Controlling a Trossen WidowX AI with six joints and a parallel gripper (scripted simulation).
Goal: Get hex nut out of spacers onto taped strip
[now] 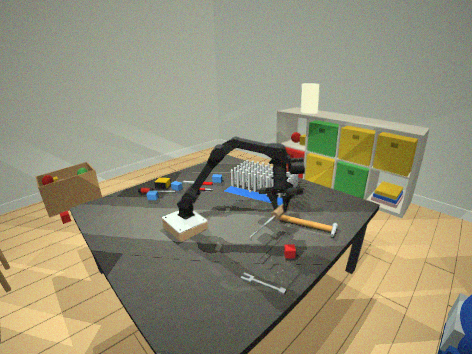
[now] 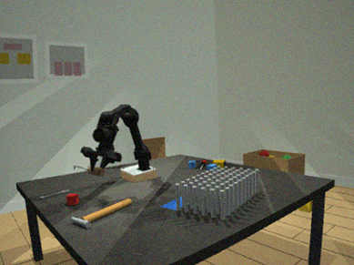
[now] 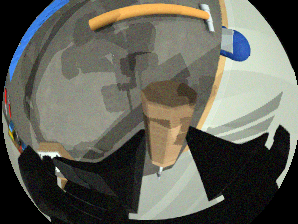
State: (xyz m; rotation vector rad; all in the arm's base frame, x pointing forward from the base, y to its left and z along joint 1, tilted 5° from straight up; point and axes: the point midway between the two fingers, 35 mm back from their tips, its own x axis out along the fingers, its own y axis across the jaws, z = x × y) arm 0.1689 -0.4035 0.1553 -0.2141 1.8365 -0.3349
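The hook tool lies 11 cm behind my gripper tip. The rest, counted from my gripper tip: blue taped strip: 33 cm to the left, 28 cm ahead, 14 cm below; then red cube: 12 cm below, 9 cm to the right, 7 cm behind; then grey forked tool: 26 cm behind, 14 cm below, 9 cm to the right.
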